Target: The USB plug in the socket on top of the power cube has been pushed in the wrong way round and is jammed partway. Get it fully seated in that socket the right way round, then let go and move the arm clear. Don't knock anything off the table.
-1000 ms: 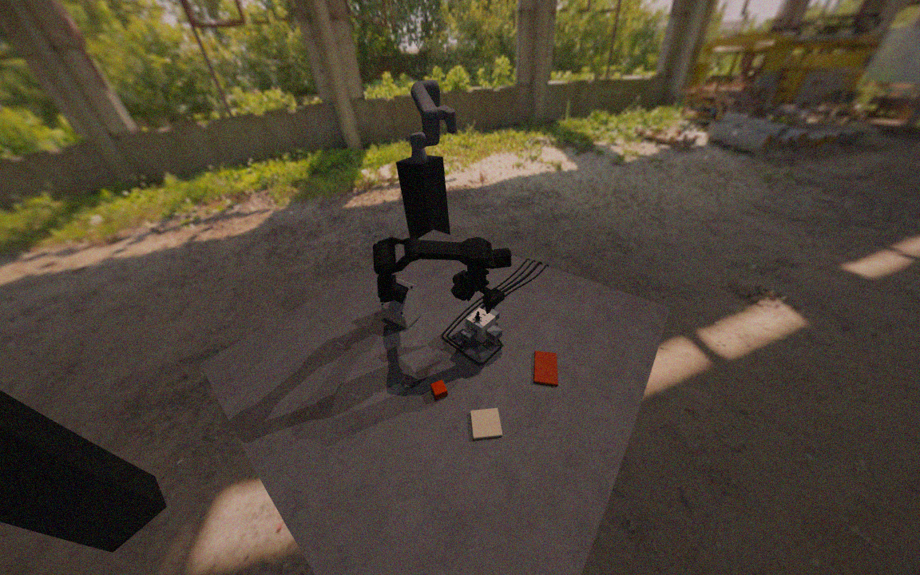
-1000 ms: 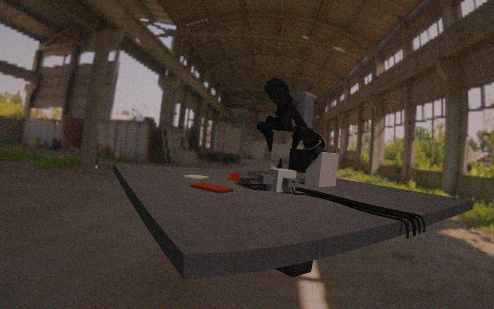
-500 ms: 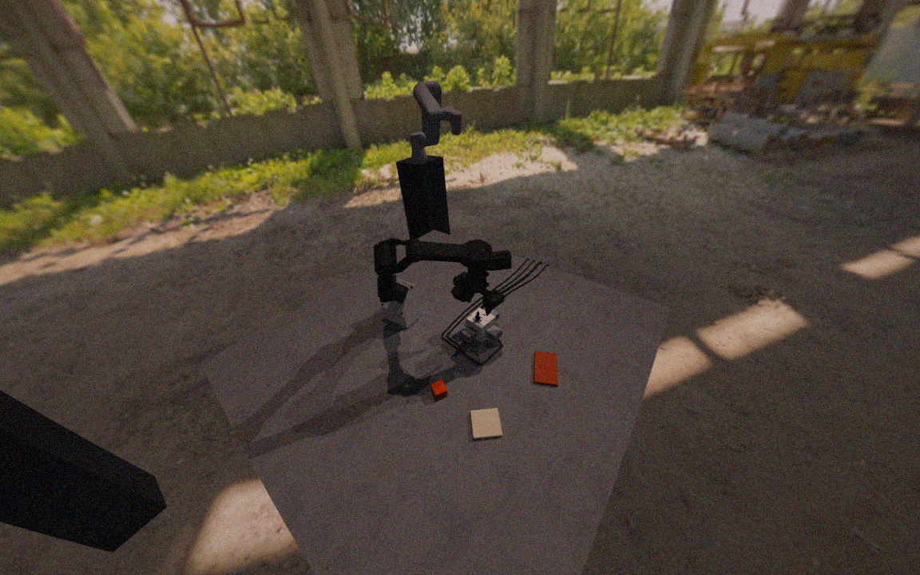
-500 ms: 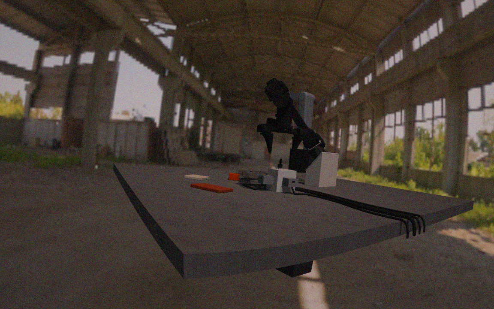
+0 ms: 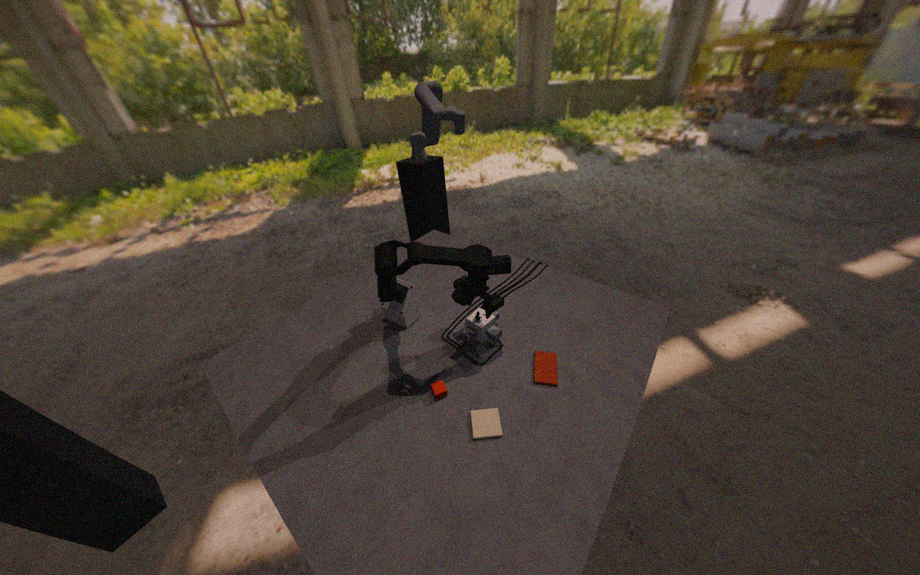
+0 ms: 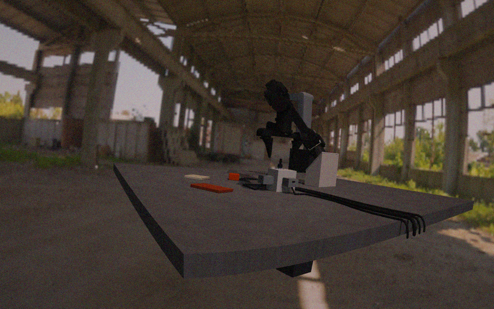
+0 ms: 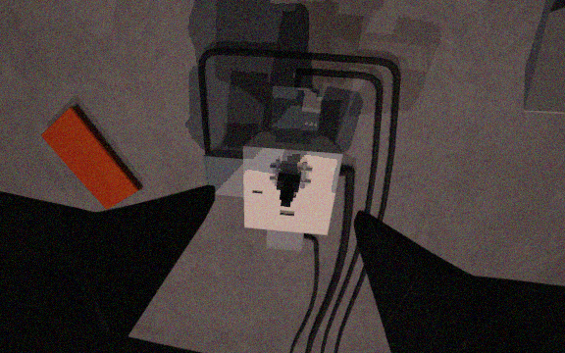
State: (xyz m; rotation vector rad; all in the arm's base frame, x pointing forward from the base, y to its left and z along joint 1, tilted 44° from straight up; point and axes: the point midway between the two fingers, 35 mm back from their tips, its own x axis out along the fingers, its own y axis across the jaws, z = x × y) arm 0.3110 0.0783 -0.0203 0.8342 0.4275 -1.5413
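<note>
My gripper tip is 2 cm above the black USB plug. From my gripper tip the other things lie so: red block 2 cm ahead, 27 cm to the right, 10 cm below; orange flat slab 26 cm ahead, 2 cm to the right, 11 cm below; beige tile 19 cm ahead, 28 cm to the right, 11 cm below.
</note>
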